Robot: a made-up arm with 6 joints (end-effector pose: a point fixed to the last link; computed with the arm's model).
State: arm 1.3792 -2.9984 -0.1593 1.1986 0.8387 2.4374
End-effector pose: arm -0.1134 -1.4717 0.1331 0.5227 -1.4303 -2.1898
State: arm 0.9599 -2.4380 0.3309 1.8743 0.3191 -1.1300
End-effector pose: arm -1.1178 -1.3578 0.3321 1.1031 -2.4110 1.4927
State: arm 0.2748 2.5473 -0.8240 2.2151 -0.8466 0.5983
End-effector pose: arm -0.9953 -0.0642 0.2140 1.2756 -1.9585 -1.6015
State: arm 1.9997 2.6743 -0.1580 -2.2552 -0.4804 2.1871
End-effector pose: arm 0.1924 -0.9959 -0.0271 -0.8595 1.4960 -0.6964
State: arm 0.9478 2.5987 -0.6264 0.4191 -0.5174 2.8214
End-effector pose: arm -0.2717 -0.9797 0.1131 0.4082 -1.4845 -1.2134
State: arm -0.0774 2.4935 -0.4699 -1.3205 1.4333 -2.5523
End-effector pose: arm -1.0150 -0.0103 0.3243 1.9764 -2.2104 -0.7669
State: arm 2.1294 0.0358 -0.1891 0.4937 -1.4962 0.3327
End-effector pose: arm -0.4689 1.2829 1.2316 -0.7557 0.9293 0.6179
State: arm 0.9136 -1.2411 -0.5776 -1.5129 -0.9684 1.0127
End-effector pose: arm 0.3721 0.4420 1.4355 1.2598 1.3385 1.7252
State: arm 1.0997 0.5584 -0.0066 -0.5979 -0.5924 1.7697
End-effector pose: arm 0.8244 1.0287 0.4001 -0.2013 1.2480 1.0776
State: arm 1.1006 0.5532 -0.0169 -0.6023 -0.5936 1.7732
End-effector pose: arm 0.8192 1.0227 0.3958 -0.2028 1.2539 1.0783
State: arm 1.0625 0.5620 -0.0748 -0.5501 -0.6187 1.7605
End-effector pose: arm 0.8444 0.9452 0.3432 -0.2613 1.3211 1.0161
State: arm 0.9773 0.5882 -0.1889 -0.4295 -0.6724 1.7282
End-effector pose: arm 0.8851 0.7778 0.2429 -0.3809 1.4678 0.8789
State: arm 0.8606 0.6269 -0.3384 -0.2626 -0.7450 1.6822
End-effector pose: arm 0.8967 0.5524 0.1286 -0.5289 1.6762 0.6967
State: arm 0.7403 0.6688 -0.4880 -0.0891 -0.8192 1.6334
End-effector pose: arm 0.8569 0.3346 0.0338 -0.6674 1.8978 0.5224
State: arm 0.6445 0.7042 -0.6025 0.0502 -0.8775 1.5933
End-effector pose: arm 0.7921 0.1804 -0.0268 -0.7708 2.0747 0.3996
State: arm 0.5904 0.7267 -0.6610 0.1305 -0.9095 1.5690
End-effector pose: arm 0.7477 0.1052 -0.0556 -0.8274 2.1699 0.3384
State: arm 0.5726 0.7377 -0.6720 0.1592 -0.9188 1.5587
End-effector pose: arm 0.7381 0.0865 -0.0647 -0.8456 2.1947 0.3192
